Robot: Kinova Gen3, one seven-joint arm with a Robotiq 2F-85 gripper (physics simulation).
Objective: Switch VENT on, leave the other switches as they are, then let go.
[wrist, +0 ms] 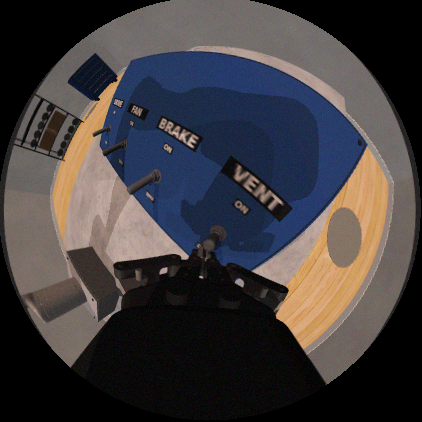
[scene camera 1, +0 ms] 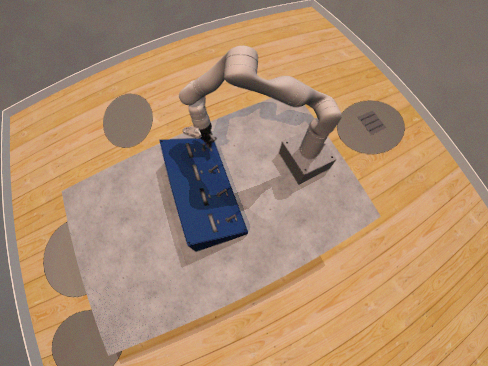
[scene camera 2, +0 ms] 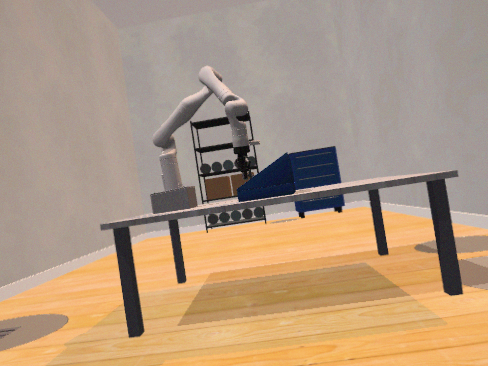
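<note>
The blue sloped switch panel stands on the table. In the wrist view the VENT label is above an ON mark and the VENT lever, which looks foreshortened and points toward the gripper. The mark below it is mostly hidden. My gripper is shut and empty, with its fingertips right at the lever's free end on the lower side; whether they touch is unclear. The BRAKE lever, FAN lever and DRIVE lever tilt down, away from their ON marks.
The grey table top extends around the panel. The arm's base block stands on the lower-edge side of the panel. A blue cabinet and a rack with boxes stand on the floor beyond the table.
</note>
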